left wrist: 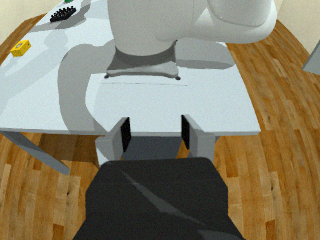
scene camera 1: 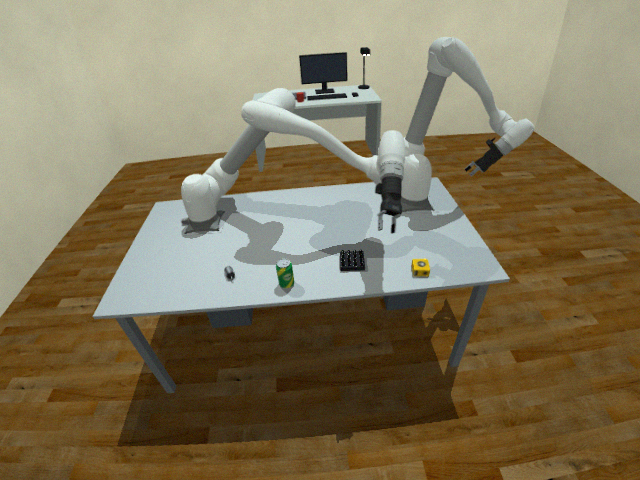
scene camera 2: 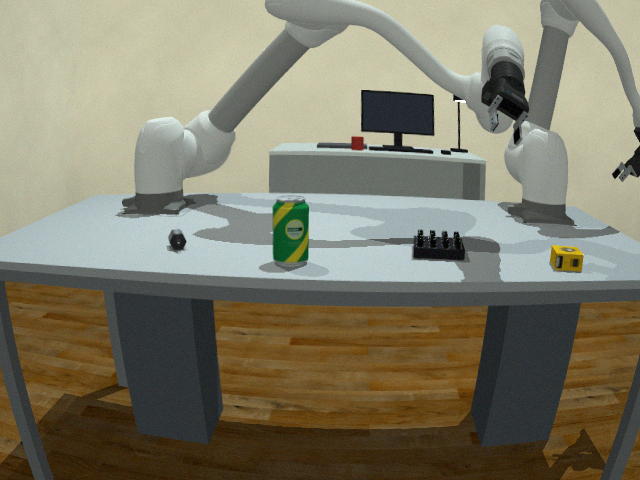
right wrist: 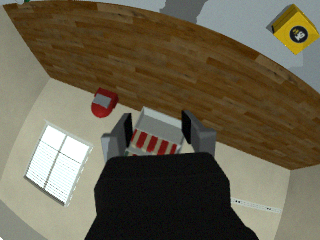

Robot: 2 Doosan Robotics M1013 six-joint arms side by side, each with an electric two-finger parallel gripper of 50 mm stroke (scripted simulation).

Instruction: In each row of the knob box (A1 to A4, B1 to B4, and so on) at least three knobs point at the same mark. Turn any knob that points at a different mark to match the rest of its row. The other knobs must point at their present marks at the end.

Note:
In view: my left gripper (left wrist: 155, 126), my right gripper (scene camera 2: 506, 134), a yellow block (scene camera 2: 565, 258) and a can (scene camera 2: 290, 216).
My right gripper shows as well in scene camera 1 (scene camera 1: 386, 231) and in the right wrist view (right wrist: 156, 122).

